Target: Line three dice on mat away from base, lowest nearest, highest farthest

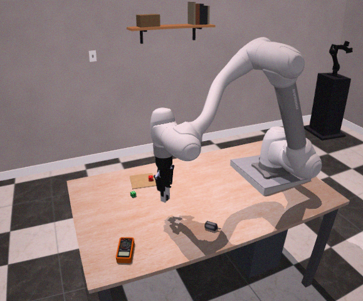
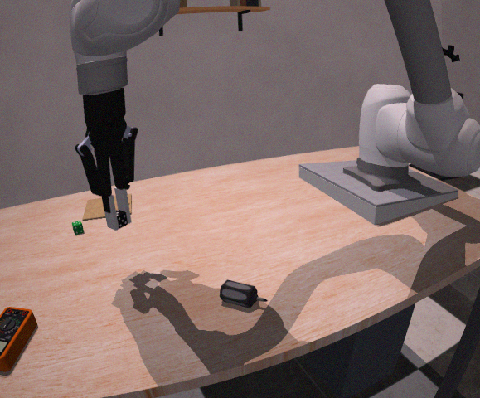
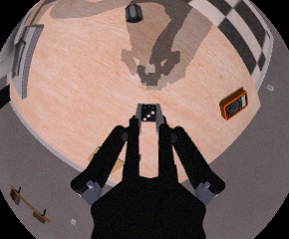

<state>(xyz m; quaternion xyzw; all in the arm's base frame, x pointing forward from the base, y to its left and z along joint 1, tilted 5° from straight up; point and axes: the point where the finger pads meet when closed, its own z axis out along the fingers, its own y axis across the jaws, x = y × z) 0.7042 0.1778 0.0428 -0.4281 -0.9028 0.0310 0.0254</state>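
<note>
Right now the tan mat is 35 cm to the right of my hand, 13 cm below it and 5 cm ahead of it. Also, from my hand: black die: 2 cm below; then dark cylindrical part: 19 cm behind, 16 cm to the left, 12 cm below; then green die: 21 cm to the right, 13 cm ahead, 12 cm below.
</note>
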